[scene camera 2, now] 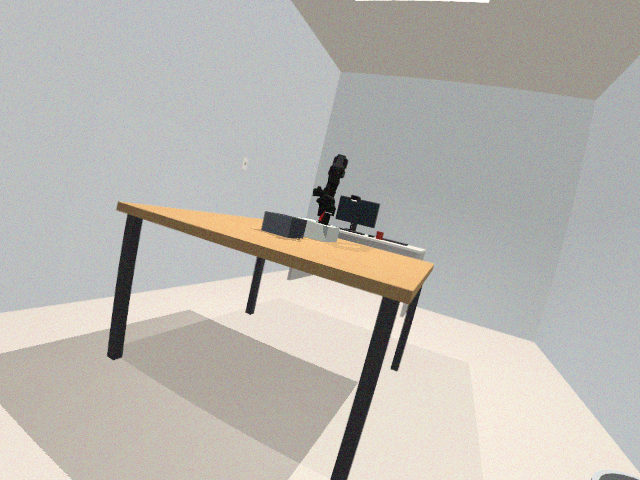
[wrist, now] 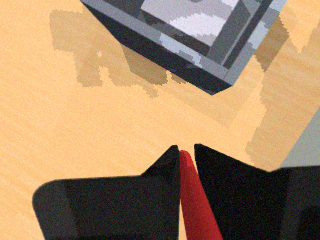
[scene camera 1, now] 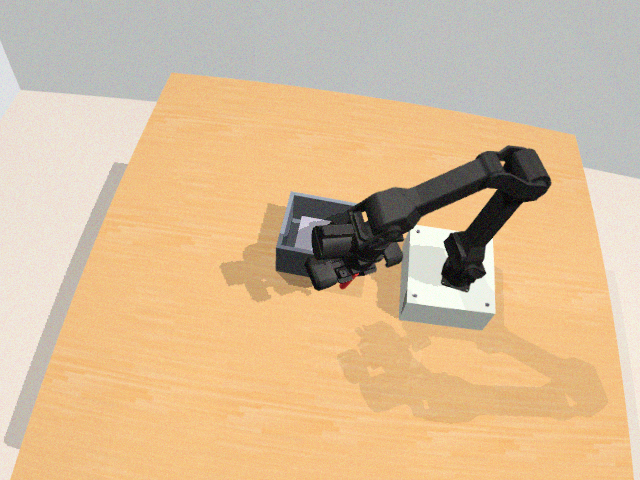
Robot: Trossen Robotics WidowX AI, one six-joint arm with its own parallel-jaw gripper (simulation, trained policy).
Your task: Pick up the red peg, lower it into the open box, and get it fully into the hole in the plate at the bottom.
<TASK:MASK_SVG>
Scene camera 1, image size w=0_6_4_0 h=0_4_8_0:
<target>my gripper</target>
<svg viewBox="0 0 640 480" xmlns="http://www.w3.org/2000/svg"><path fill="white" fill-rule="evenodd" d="M403 254L398 243L393 242L374 260L363 259L356 253L353 257L317 260L315 256L307 258L304 265L314 289L321 291L336 285L337 281L340 284L353 280L353 275L359 274L358 277L375 273L377 271L375 263L381 262L384 258L387 262L385 264L386 268L397 265L402 261ZM349 217L335 219L335 221L331 221L327 225L346 224L349 221Z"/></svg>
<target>grey box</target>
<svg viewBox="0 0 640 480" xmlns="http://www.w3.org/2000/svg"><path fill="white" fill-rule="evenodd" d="M358 203L291 191L276 245L275 271L309 277L304 264L308 257L314 256L313 251L295 248L302 216L335 221L338 218L349 217L347 210Z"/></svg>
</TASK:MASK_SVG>
